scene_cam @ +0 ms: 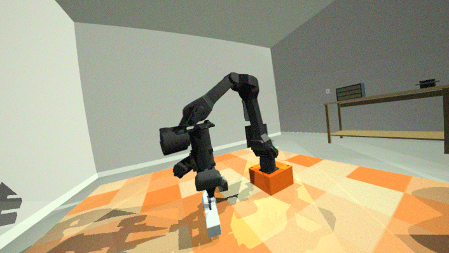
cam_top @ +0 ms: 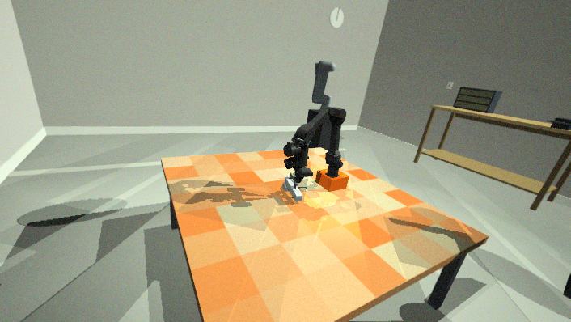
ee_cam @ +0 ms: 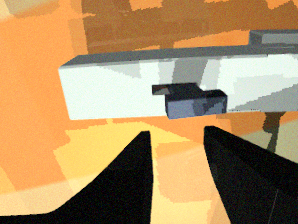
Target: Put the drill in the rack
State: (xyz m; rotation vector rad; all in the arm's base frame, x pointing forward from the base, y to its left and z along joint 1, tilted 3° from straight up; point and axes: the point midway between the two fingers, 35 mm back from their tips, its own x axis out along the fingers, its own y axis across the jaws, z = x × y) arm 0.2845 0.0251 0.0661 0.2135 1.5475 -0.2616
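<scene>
My gripper tip is now 1 cm to the left of the thin dark blue drill and 5 cm above it. The rest, counted from my gripper tip: grey rack (12 cm behind, 17 cm to the right, 8 cm below); grey block (4 cm to the right, 6 cm below).
</scene>
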